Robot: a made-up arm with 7 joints.
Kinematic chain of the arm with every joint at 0, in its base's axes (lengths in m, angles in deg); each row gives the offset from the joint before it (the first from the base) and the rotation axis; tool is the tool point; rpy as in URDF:
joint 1: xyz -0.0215 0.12 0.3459 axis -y
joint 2: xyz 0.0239 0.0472 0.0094 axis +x
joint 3: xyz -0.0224 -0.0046 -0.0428 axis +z
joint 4: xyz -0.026 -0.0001 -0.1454 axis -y
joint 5: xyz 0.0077 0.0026 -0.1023 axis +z
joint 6: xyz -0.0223 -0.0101 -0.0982 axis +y
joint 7: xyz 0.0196 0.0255 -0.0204 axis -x
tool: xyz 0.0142 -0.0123 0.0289 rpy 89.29 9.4 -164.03
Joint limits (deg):
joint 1: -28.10..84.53
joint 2: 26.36..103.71
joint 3: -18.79..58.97
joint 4: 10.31..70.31
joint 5: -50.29..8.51
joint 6: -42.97..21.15
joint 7: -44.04..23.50
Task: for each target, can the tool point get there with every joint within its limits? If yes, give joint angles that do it. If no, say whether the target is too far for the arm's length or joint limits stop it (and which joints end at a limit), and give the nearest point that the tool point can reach.
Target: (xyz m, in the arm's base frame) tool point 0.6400 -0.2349 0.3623
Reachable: no: too far | nearest point 0.2830 0.2118 0.3535 | short by 0.572 m
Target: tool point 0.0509 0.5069 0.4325
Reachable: yes | joints -1.46 92.57 44.16 32.59 -18.76 7.23 -0.81
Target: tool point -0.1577 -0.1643 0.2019
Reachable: no: joint limits stop it (at a limit: joint 1, joint 2, joint 3, joint 4, joint 6, joint 7) | nearest point -0.0060 0.2144 0.0754 | short by 0.427 m
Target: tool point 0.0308 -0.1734 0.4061
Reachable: no: joint limits stop it (at a limit: joint 1, joint 2, joint 3, joint 4, joint 5, joint 7) | nearest point 0.2194 0.2131 0.4712 | short by 0.435 m
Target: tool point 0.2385 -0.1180 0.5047
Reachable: no: joint limits stop it (at a limit: joint 1, joint 2, joint 3, joint 4, joint 7) | nearest point 0.2339 0.2092 0.4875 | short by 0.328 m
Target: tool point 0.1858 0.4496 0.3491
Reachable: yes | joints 70.31 57.35 -2.63 27.45 -13.87 -32.20 -37.05
